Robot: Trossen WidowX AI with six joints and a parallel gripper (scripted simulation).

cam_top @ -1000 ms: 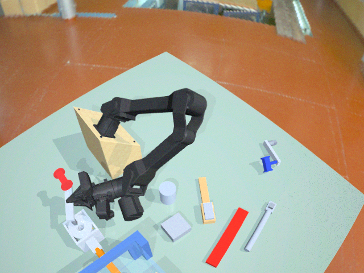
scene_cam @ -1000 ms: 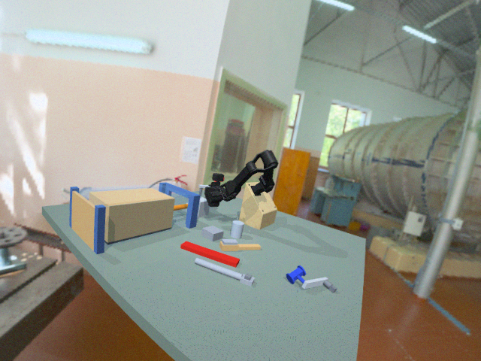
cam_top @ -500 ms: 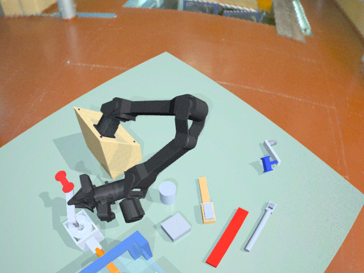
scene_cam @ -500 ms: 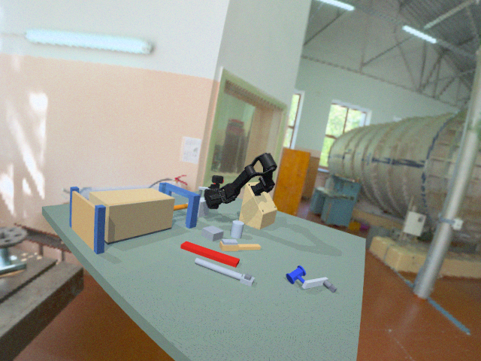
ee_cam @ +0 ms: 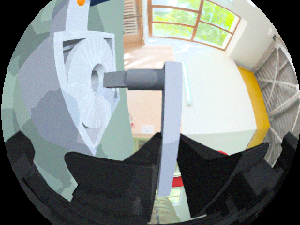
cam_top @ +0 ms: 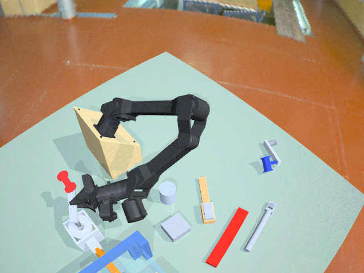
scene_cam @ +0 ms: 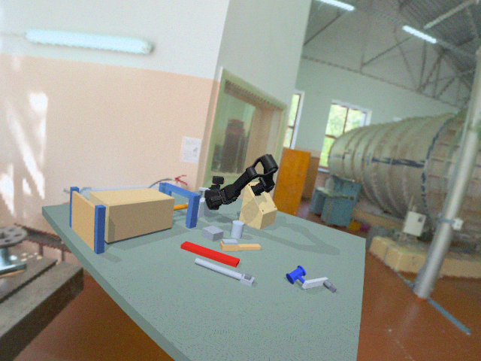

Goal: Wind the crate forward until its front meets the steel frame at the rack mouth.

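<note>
Now: gripper tip 4 cm below the red knob, 4 cm past it and 3 cm to the right of it. Round my gripper tip: pale grey winch: 12 cm below, 3 cm ahead, 2 cm to the right; winch handle: 1 cm to the left, 1 cm behind, 1 cm above; blue frame: 21 cm ahead, 4 cm below, 1 cm to the right.
</note>
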